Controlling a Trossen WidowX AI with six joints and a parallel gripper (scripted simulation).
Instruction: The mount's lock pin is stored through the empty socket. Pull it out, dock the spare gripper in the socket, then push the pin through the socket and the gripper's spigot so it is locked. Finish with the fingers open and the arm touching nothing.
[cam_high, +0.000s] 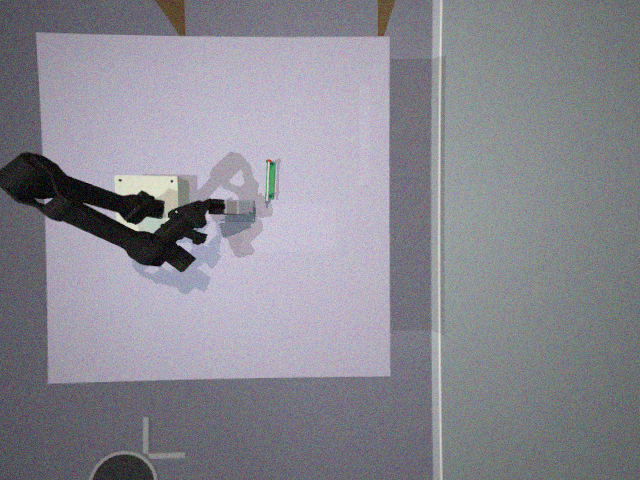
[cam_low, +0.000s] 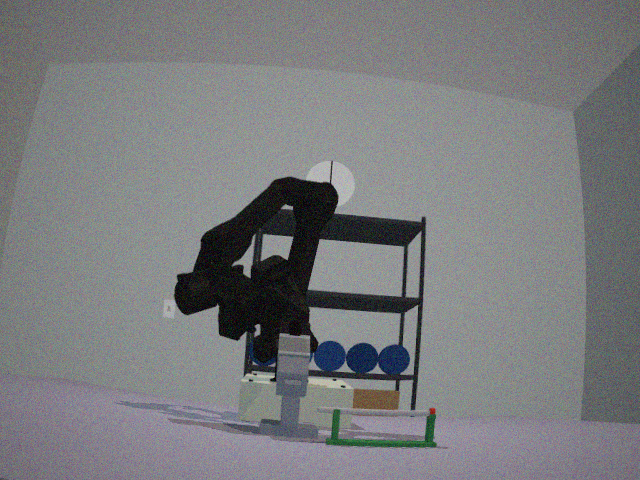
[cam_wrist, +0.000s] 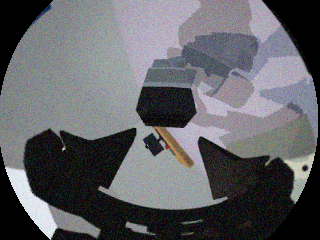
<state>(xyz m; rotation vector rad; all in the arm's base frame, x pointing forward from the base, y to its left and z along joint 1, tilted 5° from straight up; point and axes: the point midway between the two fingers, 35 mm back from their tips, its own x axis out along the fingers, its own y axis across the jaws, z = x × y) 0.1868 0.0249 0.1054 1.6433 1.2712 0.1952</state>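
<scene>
Now: gripper tip 16 cm short of the green cradle, 13 cm to the right of it and 13 cm above it. Round my gripper tip: black spare gripper 6 cm ahead, 4 cm below, 1 cm to the right; then socket 10 cm below, 8 cm ahead.
</scene>
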